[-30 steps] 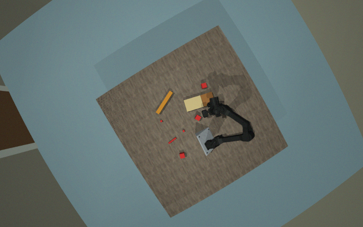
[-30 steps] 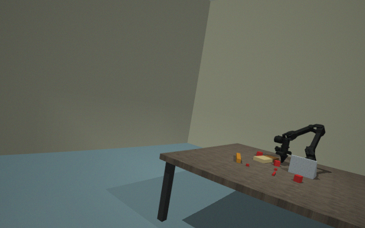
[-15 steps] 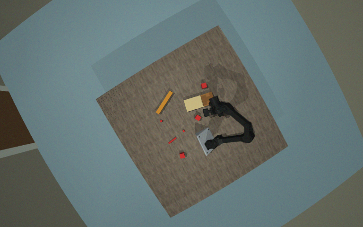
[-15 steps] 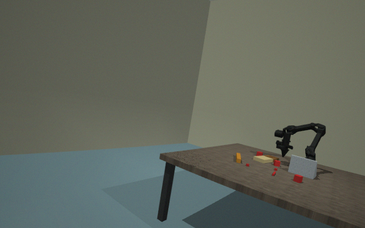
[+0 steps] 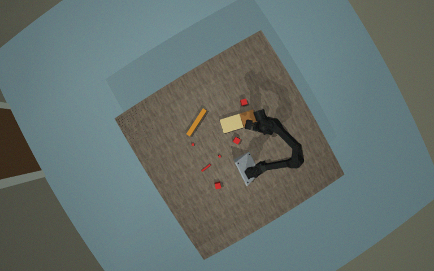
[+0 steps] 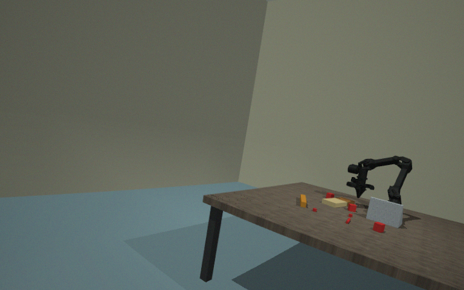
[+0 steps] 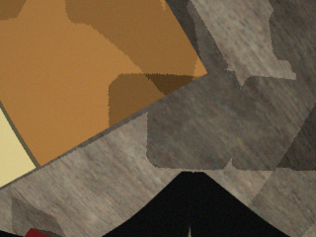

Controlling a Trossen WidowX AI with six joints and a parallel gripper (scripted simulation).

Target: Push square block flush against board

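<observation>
Right now my gripper tip is 8 cm short of the brown square block, 5 cm above it and 1 cm to the right of it. Also, from my gripper tip: red stick 45 cm to the left, 8 cm behind, 5 cm below; then board 14 cm to the left, 11 cm ahead, 5 cm below; then long orange bar 35 cm to the left, 24 cm ahead, 5 cm below.
</observation>
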